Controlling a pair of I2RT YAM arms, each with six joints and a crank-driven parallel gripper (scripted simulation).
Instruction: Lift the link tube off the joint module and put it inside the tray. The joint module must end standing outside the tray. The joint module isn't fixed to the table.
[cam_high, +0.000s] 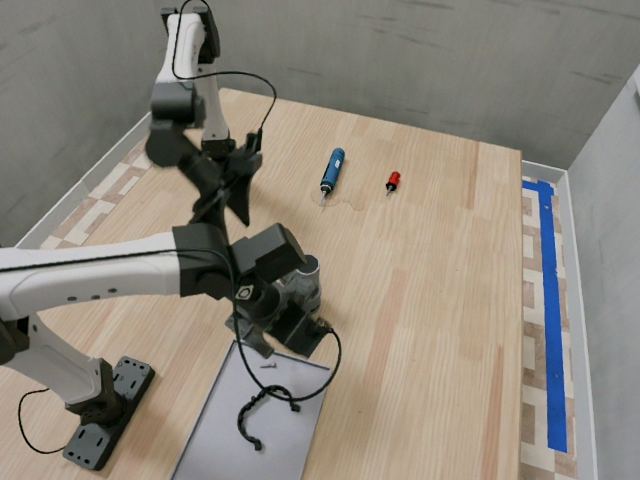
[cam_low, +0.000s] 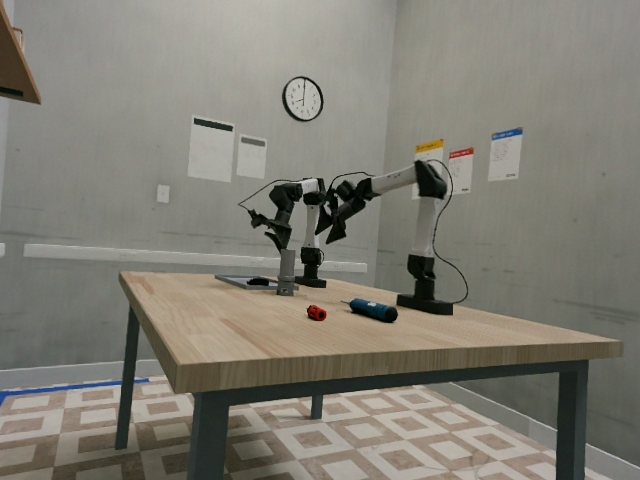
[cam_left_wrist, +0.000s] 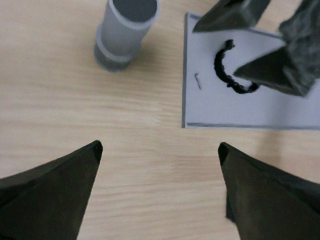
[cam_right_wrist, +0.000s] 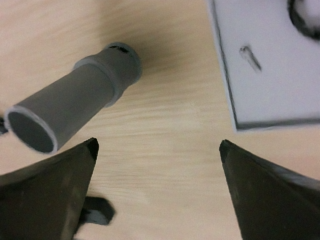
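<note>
The grey link tube lies 110 mm to the left of my right hand, 40 mm below it and 30 mm ahead of it. Also, from my right hand: shallow grey tray (240 mm to the right, 150 mm below, 10 mm behind); then small screw (150 mm below, 60 mm to the right, 10 mm behind); then grey joint module (120 mm below, 110 mm to the left, 30 mm ahead).
</note>
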